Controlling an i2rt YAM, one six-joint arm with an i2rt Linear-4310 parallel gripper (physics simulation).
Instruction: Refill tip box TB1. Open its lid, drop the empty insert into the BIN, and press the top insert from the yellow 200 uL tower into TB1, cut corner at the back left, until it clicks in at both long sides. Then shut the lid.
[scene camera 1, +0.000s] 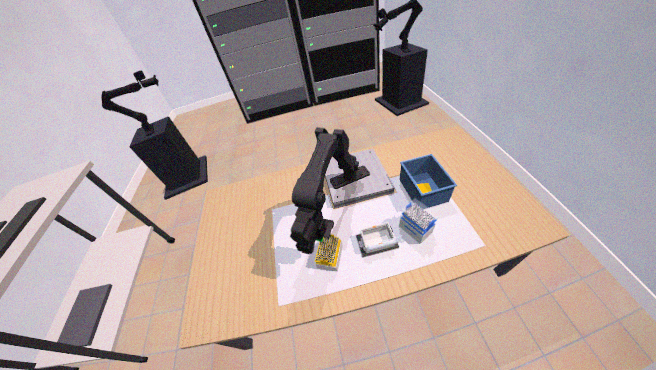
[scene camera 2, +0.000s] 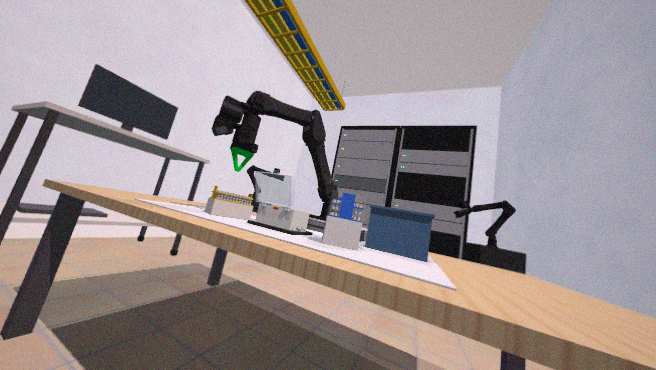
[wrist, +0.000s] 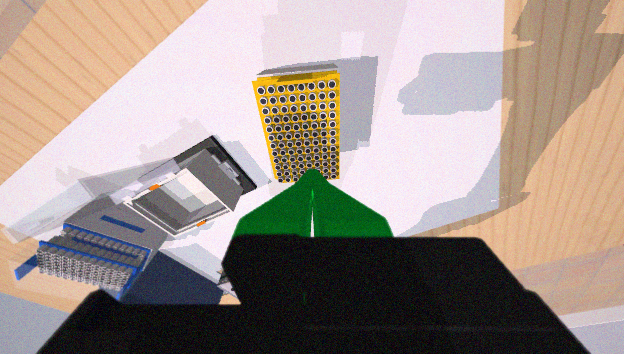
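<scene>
My gripper (scene camera 2: 239, 169) (wrist: 312, 177) is shut and empty, its green fingertips together, above the yellow tower. The yellow 200 uL tower (scene camera 1: 328, 251) (scene camera 2: 230, 204) (wrist: 304, 131) stands on the white mat, its top insert full of tips. Tip box TB1 (scene camera 1: 378, 239) (scene camera 2: 282, 218) (wrist: 180, 202) sits in a dark holder with its clear lid (scene camera 2: 273, 189) upright and open; its inside shows no insert. The blue BIN (scene camera 1: 427, 181) (scene camera 2: 399, 233) (wrist: 170, 280) stands at the right, and a yellow insert (scene camera 1: 424, 188) lies in it.
A blue tip tower (scene camera 1: 418, 221) (scene camera 2: 343, 225) (wrist: 90, 260) stands between TB1 and the BIN. The arm's grey base plate (scene camera 1: 359, 184) lies behind the white mat (scene camera 1: 300, 290). TB1's raised lid stands up between the two towers.
</scene>
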